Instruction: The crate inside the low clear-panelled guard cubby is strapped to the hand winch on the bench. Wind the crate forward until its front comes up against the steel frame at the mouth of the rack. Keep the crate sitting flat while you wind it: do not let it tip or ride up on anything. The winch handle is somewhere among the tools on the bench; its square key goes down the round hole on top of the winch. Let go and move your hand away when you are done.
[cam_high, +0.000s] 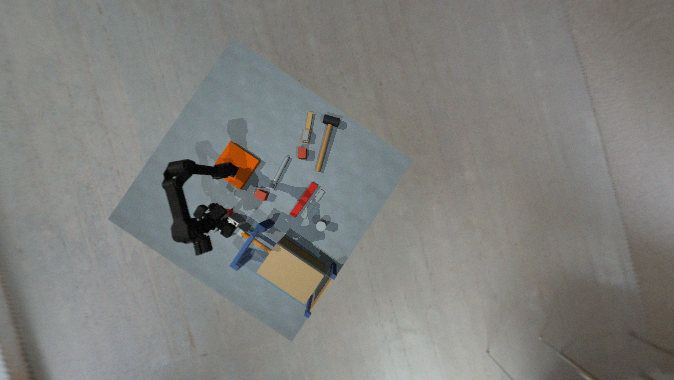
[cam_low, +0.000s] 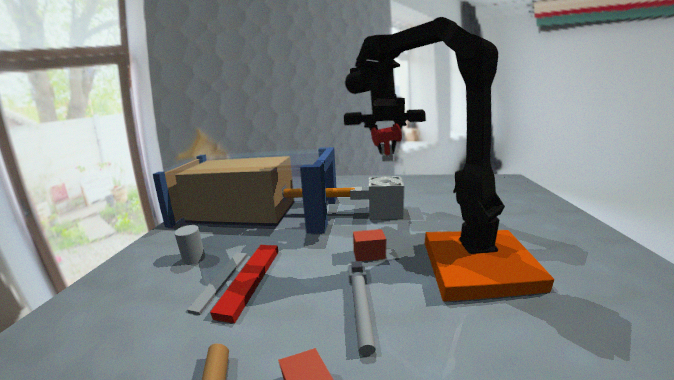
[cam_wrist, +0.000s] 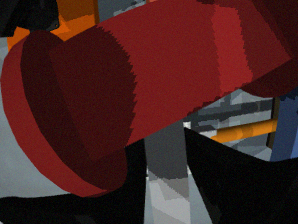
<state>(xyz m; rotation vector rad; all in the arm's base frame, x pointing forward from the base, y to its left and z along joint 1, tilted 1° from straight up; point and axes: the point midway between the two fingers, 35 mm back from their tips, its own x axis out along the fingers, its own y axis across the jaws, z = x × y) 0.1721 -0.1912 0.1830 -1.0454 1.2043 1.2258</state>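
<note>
The grey crank handle lies 20 mm above my gripper tip and 10 mm to the right of it. The rest, counted from my gripper tip: grey winch 140 mm below, 80 mm to the right, 20 mm behind; then red knob 40 mm to the left, 40 mm above; then frame 160 mm ahead, 80 mm to the right, 70 mm below.
</note>
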